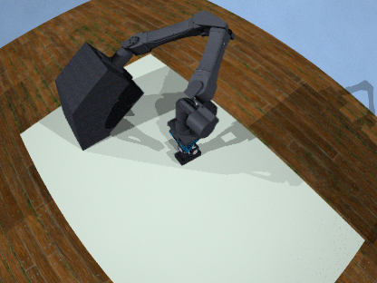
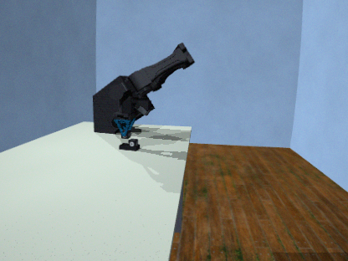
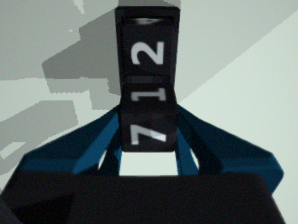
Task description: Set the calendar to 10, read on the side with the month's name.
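Right now my hand is 6 cm above the black tray and 2 cm to the right of it.
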